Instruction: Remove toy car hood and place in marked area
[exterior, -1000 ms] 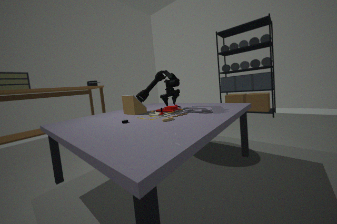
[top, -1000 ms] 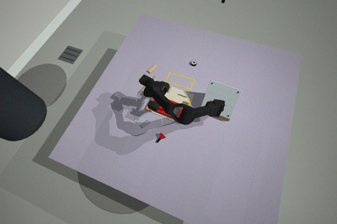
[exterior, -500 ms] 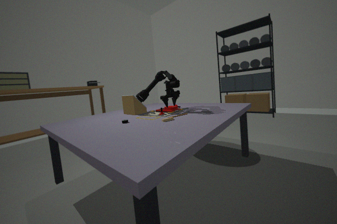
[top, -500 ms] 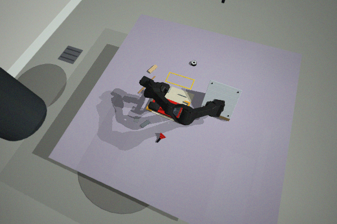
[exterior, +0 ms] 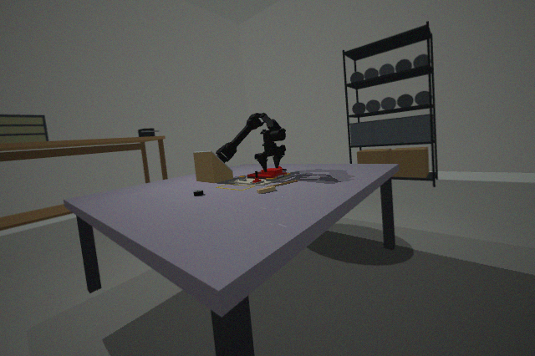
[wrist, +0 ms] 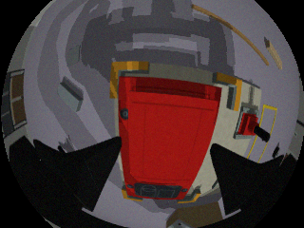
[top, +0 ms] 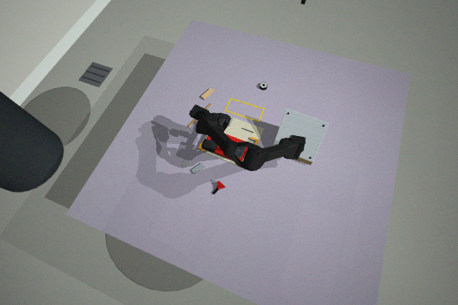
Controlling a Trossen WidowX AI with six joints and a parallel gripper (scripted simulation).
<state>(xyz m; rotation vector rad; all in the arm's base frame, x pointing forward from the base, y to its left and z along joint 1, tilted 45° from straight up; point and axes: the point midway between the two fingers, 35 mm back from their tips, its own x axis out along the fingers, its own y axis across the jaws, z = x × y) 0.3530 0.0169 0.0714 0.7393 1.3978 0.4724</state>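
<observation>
Now: gripper tip right at the red panel. From my gripper tip the other things lie so: wooden block (15 cm ahead, 26 cm to the right, 4 cm below); black wheel (13 cm behind, 39 cm to the right, 3 cm below); thin stick (14 cm ahead, 13 cm to the right, 4 cm below).
</observation>
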